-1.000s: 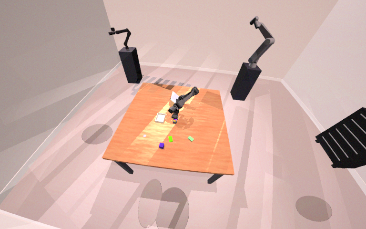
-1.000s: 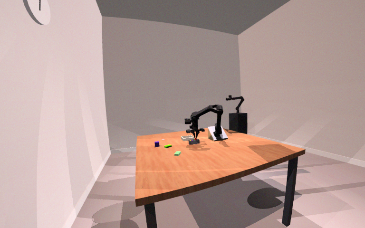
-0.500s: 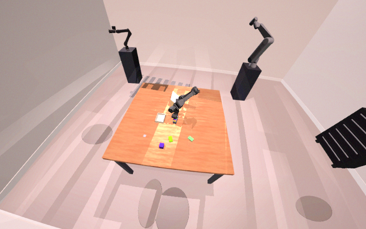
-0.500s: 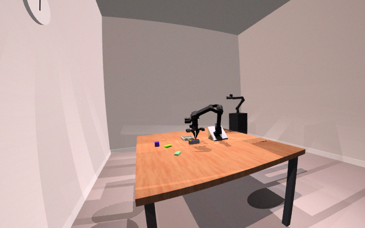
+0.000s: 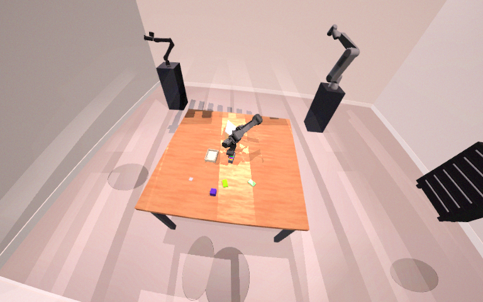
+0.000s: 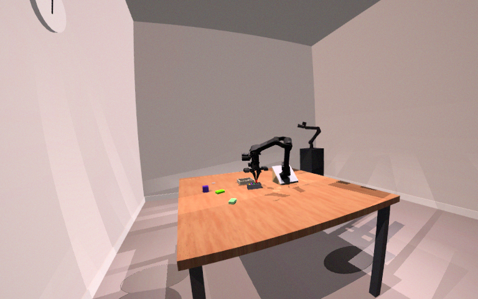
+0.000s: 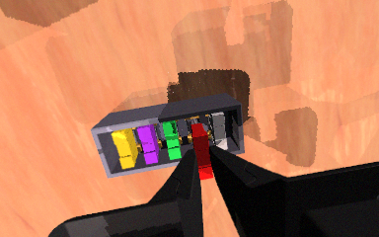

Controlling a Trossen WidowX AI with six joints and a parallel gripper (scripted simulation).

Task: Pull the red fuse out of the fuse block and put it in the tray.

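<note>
My gripper tip is 40 mm above the white fuse and 20 mm past it. Also, from my gripper tip: purple fuse: 40 mm below, 40 mm ahead, 10 mm to the right; red fuse: 10 mm below; green fuse: 40 mm below, 20 mm ahead.
</note>
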